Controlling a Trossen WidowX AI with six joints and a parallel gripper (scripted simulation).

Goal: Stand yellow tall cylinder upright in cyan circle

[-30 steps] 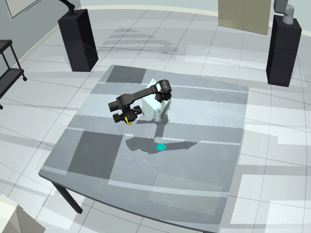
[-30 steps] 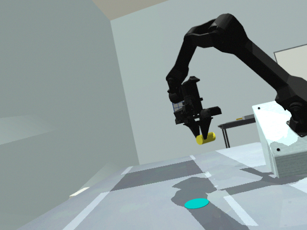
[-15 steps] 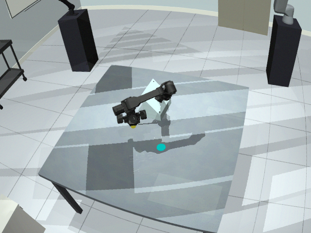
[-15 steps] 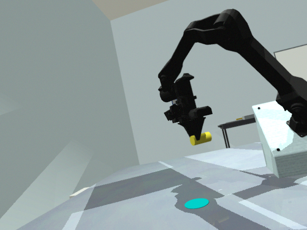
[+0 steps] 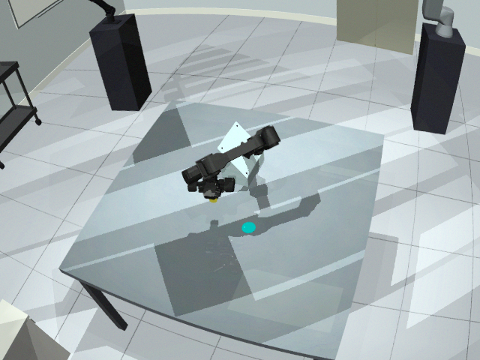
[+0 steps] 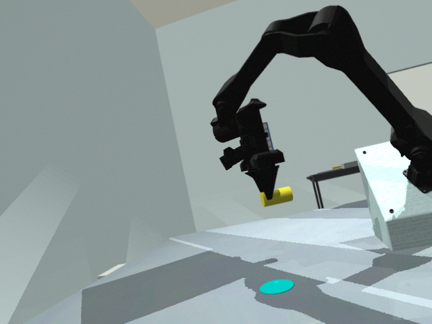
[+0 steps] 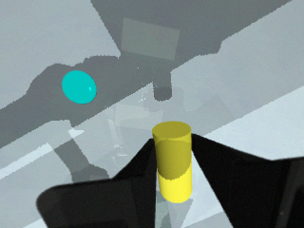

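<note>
The cyan circle is 14 cm to the left of my gripper tip, 14 cm below it and 3 cm ahead of it. The rest, counted from my gripper tip: yellow tall cylinder 2 cm behind.
</note>
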